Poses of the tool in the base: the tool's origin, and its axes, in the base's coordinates. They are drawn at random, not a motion.
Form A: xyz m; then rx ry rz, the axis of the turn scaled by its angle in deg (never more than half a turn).
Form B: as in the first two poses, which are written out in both.
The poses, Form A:
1: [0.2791, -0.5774, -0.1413, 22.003, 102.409, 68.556]
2: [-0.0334, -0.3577, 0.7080, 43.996, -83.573, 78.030]
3: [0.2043, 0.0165, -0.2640, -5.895, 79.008, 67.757]
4: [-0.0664, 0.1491, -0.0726, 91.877, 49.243, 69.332]
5: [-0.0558, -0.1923, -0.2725, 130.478, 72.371, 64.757]
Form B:
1: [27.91, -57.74, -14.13, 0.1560, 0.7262, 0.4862, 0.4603]
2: [-3.34, -35.77, 70.80, 0.3149, -0.5981, 0.5584, 0.4809]
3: [20.43, 1.65, -26.40, -0.0446, 0.5982, 0.5130, 0.6139]
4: [-6.64, 14.91, -7.26, 0.6515, 0.3492, 0.4917, 0.4603]
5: [-5.58, -19.23, -27.25, 0.7930, 0.4399, 0.3936, 0.1508]
